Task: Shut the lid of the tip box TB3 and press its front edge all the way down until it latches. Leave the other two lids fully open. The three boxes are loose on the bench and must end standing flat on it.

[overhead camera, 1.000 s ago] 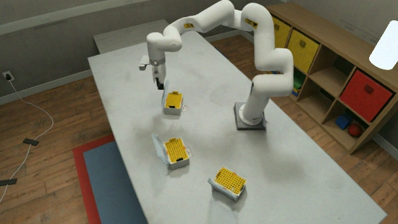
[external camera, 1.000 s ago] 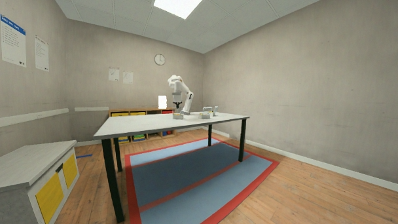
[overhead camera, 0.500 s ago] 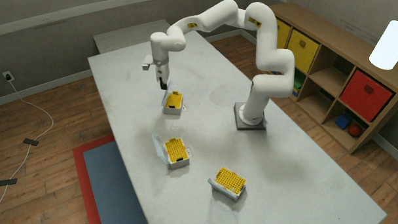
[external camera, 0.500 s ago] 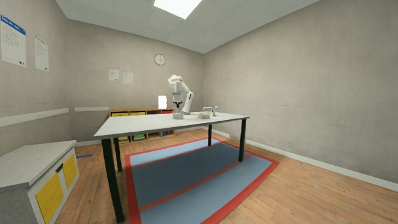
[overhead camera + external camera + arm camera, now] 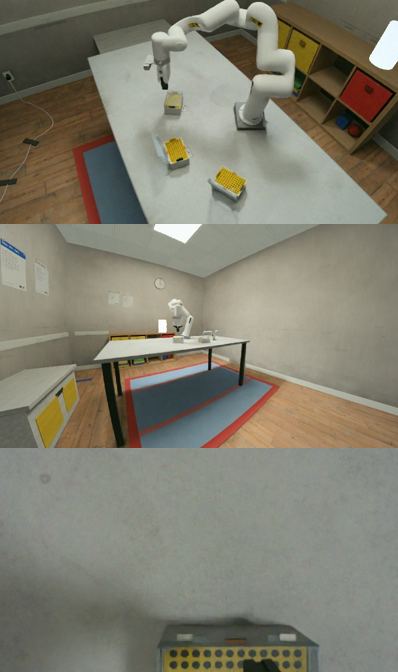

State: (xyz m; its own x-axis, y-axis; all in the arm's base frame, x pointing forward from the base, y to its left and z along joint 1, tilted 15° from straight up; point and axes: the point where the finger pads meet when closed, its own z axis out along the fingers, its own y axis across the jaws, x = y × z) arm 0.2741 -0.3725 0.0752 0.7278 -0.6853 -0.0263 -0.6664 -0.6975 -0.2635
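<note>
My gripper is now 3 cm past the tip box, 3 cm to the right of it and 11 cm above it. Also, from my hand: label: 7 cm behind, 7 cm to the left, 15 cm below.
</note>
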